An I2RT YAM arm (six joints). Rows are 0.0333 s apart.
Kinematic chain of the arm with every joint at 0, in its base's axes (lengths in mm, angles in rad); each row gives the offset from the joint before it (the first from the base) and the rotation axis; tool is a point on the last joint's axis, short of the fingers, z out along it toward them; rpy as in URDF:
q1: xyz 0 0 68 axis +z
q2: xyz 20 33.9 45.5 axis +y
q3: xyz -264 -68.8 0 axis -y
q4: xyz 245 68.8 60 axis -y
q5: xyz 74 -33.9 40.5 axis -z
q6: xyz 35.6 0 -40.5 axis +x
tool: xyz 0 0 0 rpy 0 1.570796 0
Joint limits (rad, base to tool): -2.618..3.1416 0..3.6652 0..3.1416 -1.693..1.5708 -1.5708..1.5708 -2.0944..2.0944
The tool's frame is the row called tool.
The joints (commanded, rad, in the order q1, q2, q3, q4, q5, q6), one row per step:
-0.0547 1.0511 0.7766 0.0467 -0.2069 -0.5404
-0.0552 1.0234 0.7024 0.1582 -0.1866 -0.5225
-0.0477 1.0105 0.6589 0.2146 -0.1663 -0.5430
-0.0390 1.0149 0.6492 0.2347 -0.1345 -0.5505
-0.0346 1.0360 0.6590 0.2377 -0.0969 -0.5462
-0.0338 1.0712 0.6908 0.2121 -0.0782 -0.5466
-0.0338 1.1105 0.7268 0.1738 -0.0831 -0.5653
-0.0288 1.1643 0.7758 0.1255 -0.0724 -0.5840
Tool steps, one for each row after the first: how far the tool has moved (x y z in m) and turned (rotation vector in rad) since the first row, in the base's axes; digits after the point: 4 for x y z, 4 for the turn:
-0.0055 -0.0005 -0.0085 0.0099 -0.0621 -0.0238
-0.0086 0.0007 -0.0152 -0.0145 -0.0906 -0.0325
-0.0078 0.0016 -0.0175 -0.0273 -0.0973 -0.0538
-0.0034 0.0012 -0.0184 -0.0297 -0.0880 -0.0871
0.0041 0.0005 -0.0178 -0.0340 -0.0588 -0.1041
0.0124 0.0004 -0.0183 -0.0518 -0.0192 -0.0946
0.0237 0.0010 -0.0192 -0.0733 0.0321 -0.0941

